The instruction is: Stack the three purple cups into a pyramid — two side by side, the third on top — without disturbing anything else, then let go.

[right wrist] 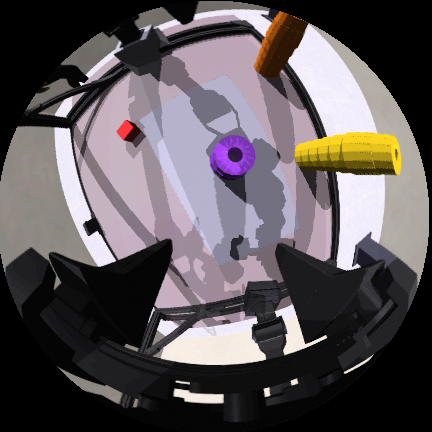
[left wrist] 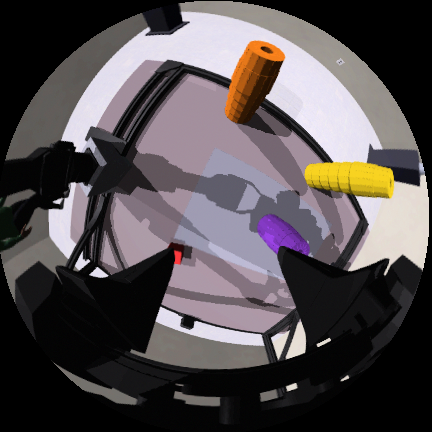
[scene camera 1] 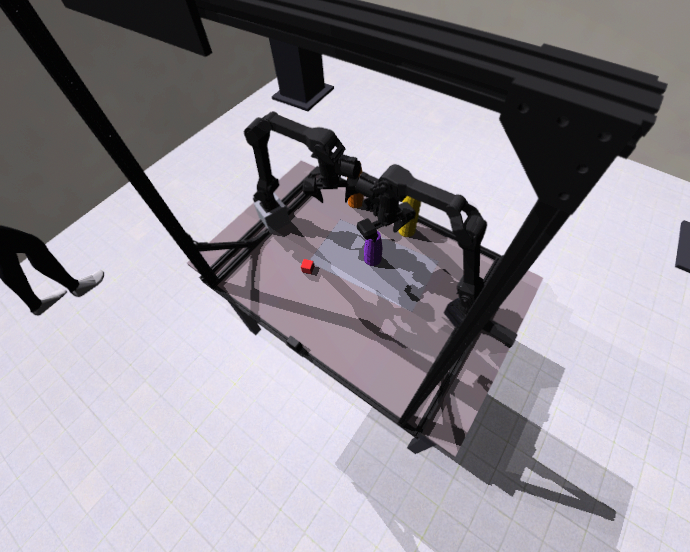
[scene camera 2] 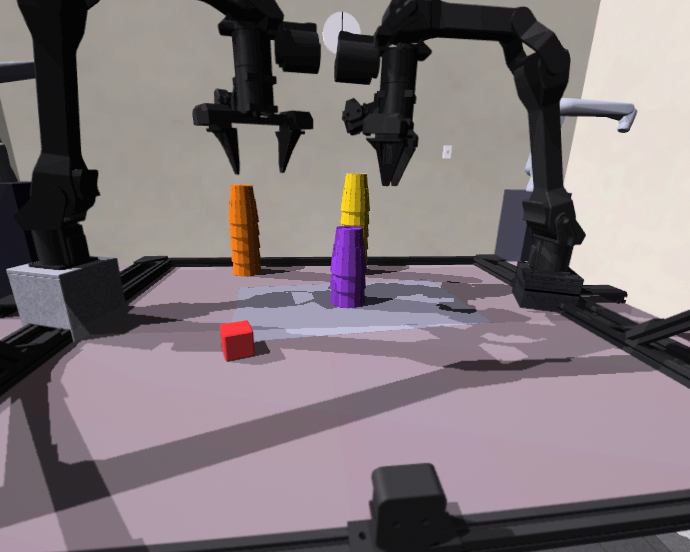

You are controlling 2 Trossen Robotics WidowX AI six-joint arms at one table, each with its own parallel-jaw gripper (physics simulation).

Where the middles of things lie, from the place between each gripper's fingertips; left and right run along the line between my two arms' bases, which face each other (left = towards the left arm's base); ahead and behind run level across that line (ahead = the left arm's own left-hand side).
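Blue-grey mat (scene camera 2: 274,312): 30 mm ahead of my right hand, 50 mm to the left of it, 230 mm below it. Red cube (scene camera 2: 237,338): 130 mm behind my right hand, 260 mm to the left of it, 210 mm below it.
The blue-grey mat is 170 mm to the right of my left hand and 250 mm below it. Relative to the red cube, my left gripper is 170 mm past it, 30 mm to the right of it and 230 mm above it.
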